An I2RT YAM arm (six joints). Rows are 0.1 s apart.
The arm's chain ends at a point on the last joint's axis. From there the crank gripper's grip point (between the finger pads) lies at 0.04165 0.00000 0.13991 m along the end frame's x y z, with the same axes.
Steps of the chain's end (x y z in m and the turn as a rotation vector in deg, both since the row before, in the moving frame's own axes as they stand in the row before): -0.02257, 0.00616, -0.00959, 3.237, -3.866, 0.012; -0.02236, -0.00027, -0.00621, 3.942, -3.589, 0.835; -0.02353, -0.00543, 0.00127, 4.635, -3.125, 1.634; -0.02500, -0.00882, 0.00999, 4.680, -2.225, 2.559; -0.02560, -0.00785, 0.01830, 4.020, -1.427, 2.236; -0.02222, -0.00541, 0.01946, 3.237, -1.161, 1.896; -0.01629, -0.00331, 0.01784, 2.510, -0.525, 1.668; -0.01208, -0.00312, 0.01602, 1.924, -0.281, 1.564; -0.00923, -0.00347, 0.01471, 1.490, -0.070, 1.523; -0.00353, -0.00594, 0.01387, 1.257, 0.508, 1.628; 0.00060, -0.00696, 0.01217, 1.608, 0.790, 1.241
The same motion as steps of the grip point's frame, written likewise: -0.03209, -0.00181, -0.00732, 3.237, -3.866, 0.012; -0.03113, -0.00943, -0.00419, 3.942, -3.589, 0.835; -0.03107, -0.01574, 0.00292, 4.635, -3.125, 1.634; -0.03024, -0.01856, 0.01111, 4.680, -2.225, 2.559; -0.02893, -0.01614, 0.01901, 4.020, -1.427, 2.236; -0.02495, -0.01200, 0.02009, 3.237, -1.161, 1.896; -0.01750, -0.00825, 0.01811, 2.510, -0.525, 1.668; -0.01272, -0.00669, 0.01616, 1.924, -0.281, 1.564; -0.00937, -0.00600, 0.01473, 1.490, -0.070, 1.523; -0.00226, -0.00780, 0.01347, 1.257, 0.508, 1.628; 0.00256, -0.00995, 0.01154, 1.608, 0.790, 1.241
